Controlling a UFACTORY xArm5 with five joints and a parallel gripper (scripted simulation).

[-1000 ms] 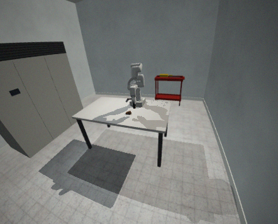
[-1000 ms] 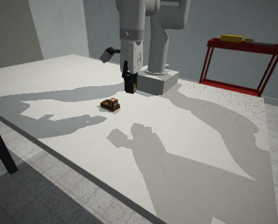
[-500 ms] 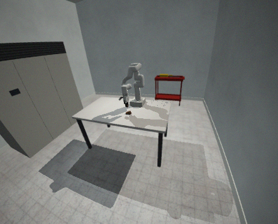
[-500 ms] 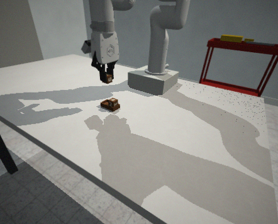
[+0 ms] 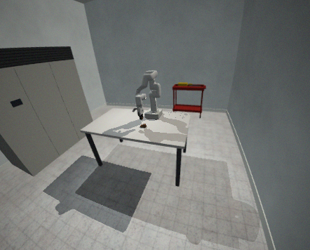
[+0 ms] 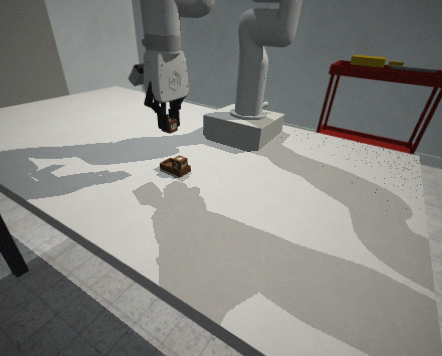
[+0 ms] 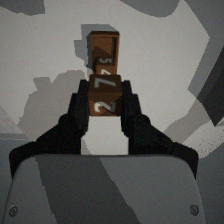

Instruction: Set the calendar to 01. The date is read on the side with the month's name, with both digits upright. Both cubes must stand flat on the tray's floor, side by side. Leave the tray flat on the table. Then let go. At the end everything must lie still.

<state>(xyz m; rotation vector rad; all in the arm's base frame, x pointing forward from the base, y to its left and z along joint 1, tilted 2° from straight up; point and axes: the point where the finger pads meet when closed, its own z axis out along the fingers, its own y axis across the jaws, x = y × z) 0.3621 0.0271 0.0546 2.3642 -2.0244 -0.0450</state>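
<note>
Now: the calendar tray 130 mm below my hand and 10 mm to the left of it.
</note>
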